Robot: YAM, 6 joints.
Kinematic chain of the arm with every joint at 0, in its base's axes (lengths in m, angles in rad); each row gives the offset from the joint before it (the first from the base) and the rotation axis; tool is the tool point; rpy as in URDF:
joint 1: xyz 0 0 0.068 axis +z
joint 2: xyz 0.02 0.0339 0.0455 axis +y
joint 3: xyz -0.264 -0.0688 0 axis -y
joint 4: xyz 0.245 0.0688 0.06 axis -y
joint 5: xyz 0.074 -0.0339 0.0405 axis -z
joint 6: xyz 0.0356 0 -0.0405 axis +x
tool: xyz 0 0 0 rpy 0 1.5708 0
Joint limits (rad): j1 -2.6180..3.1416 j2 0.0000..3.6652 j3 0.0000..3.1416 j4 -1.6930..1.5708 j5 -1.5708..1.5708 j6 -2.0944..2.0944
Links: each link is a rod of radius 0.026 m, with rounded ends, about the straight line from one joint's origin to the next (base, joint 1, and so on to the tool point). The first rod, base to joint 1, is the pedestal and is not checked.
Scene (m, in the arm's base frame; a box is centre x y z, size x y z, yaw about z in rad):
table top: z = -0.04
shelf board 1: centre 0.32 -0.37 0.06 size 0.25 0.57 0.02 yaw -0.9
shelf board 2: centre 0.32 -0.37 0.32 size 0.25 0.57 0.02 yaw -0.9
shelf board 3: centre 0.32 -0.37 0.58 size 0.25 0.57 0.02 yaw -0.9
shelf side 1: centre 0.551 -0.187 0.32 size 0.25 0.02 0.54 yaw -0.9
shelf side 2: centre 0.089 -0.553 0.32 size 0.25 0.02 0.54 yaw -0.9
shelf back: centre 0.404 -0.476 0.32 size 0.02 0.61 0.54 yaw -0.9
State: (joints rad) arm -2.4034 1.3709 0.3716 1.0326 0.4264 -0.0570
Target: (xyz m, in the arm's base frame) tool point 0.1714 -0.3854 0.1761
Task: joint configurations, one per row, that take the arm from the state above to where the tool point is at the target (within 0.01 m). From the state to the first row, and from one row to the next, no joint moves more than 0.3 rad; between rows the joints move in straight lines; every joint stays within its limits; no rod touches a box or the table.
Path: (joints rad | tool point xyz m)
1: -2.1485 1.4972 0.4980 1.0188 0.3969 -0.0570 | -0.1701 -0.2358 0.2053
2: -1.8937 1.6234 0.6245 1.0050 0.3673 -0.0570 | -0.1150 -0.3033 0.2042
3: -1.6388 1.7497 0.7509 0.9912 0.3378 -0.0570 | -0.0361 -0.3560 0.1989
4: -1.3840 1.8759 0.8773 0.9774 0.3082 -0.0570 | 0.0619 -0.3855 0.1895
5: -1.1291 2.0022 1.0038 0.9636 0.2787 -0.0570 | 0.1714 -0.3854 0.1761

